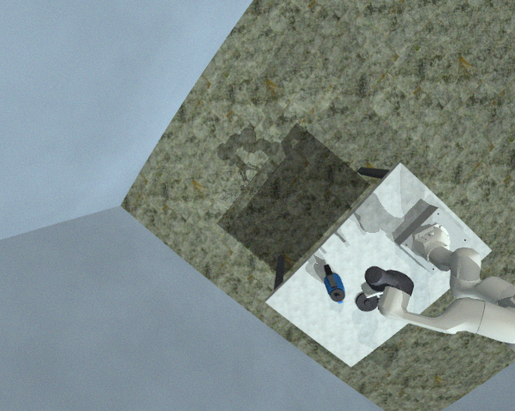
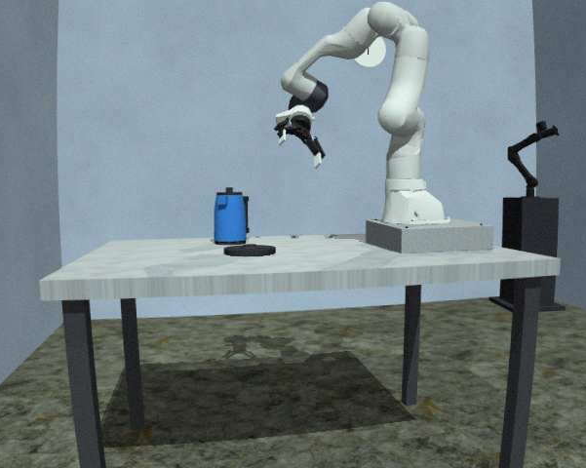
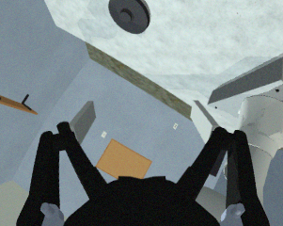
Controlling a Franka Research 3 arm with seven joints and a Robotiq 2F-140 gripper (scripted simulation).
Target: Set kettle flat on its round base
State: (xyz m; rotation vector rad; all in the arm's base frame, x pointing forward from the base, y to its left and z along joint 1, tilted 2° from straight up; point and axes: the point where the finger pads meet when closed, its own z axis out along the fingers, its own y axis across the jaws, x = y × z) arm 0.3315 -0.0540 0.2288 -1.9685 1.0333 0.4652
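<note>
Right now the blue kettle is 230 mm ahead of my hand, 110 mm to the right of it and 210 mm below it. From my hand the other things lie so: black round base (160 mm ahead, 200 mm to the left, 290 mm below).
</note>
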